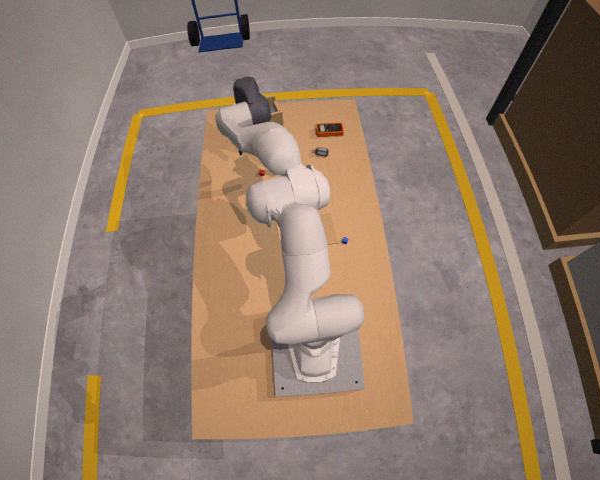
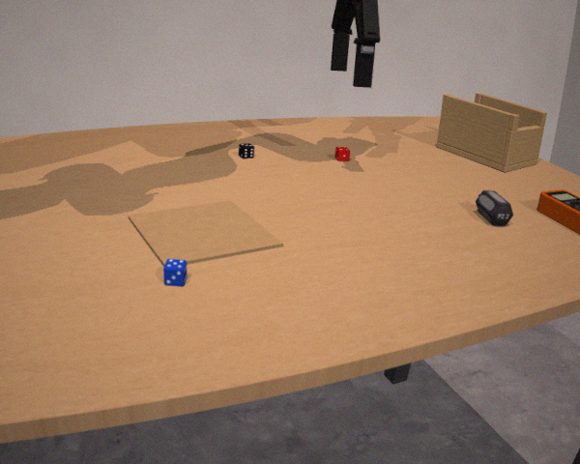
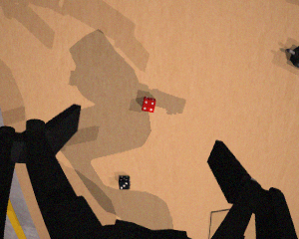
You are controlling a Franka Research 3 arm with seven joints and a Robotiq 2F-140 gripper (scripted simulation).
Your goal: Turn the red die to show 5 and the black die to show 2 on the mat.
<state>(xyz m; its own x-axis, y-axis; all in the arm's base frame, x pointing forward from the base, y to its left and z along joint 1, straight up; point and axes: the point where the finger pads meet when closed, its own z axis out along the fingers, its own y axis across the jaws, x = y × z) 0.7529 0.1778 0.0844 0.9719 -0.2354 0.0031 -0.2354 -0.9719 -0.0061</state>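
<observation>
The red die is 140 mm below my hand. Also, from my hand: dark grey device (270 mm to the right, 130 mm below, 100 mm ahead); black die (160 mm behind, 140 mm below, 40 mm to the left); wooden box (330 mm ahead, 100 mm below, 10 mm to the right).
</observation>
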